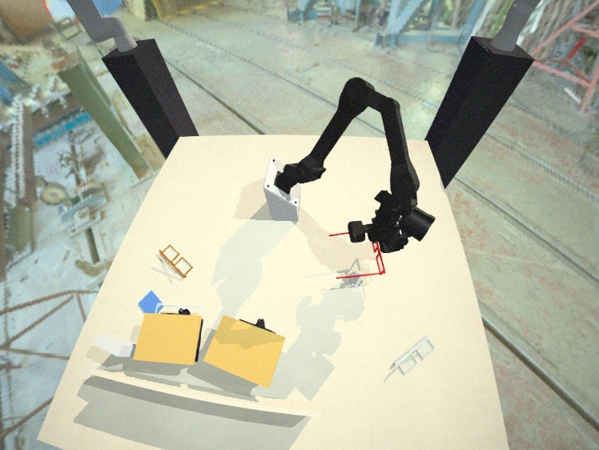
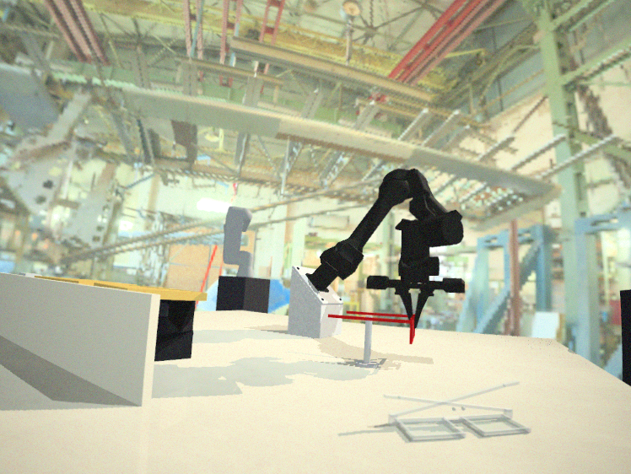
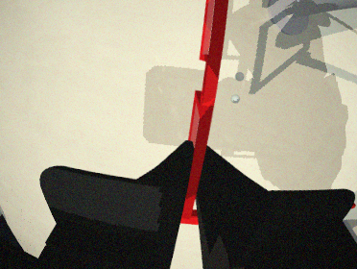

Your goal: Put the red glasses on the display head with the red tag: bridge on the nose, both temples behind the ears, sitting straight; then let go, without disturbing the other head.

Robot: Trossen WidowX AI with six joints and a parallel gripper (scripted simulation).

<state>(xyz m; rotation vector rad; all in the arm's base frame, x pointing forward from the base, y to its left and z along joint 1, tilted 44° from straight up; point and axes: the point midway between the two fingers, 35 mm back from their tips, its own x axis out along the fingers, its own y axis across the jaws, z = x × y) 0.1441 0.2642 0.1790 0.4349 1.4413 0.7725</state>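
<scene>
Now: the post 120 mm ahead of my gripper tip, 50 mm to the right of it and 40 mm below it. Round my gripper tip: white slab: 480 mm ahead, 430 mm to the right, 10 mm below; then blue tag: 290 mm ahead, 710 mm to the right, 60 mm below.
</scene>
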